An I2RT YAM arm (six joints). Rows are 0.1 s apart.
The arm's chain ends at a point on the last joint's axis. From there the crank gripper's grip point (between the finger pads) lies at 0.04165 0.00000 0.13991 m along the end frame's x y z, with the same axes.
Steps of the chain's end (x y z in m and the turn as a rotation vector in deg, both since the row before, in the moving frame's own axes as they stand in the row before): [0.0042 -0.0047 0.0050 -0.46 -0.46 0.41]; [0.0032 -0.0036 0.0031 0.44 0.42 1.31]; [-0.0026 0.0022 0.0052 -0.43 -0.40 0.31]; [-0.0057 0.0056 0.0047 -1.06 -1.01 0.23]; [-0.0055 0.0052 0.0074 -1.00 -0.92 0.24]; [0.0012 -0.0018 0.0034 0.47 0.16 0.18]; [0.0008 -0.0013 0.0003 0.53 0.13 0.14]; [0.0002 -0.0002 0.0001 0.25 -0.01 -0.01]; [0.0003 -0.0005 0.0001 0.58 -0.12 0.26]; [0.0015 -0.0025 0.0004 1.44 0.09 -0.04]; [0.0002 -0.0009 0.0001 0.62 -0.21 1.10]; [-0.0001 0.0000 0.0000 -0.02 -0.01 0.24]
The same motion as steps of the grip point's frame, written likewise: [0.0031 -0.0033 0.0053 -0.46 -0.46 0.41]; [0.0042 -0.0037 0.0028 0.44 0.42 1.31]; [-0.0036 0.0035 0.0055 -0.43 -0.40 0.31]; [-0.0082 0.0084 0.0054 -1.06 -1.01 0.23]; [-0.0078 0.0078 0.0080 -1.00 -0.92 0.24]; [0.0016 -0.0028 0.0033 0.47 0.16 0.18]; [0.0011 -0.0025 0.0002 0.53 0.13 0.14]; [0.0002 -0.0008 0.0001 0.25 -0.01 -0.01]; [0.0000 -0.0017 0.0002 0.58 -0.12 0.26]; [0.0017 -0.0060 0.0003 1.44 0.09 -0.04]; [-0.0003 -0.0016 0.0002 0.62 -0.21 1.10]; [-0.0001 0.0002 0.0000 -0.02 -0.01 0.24]
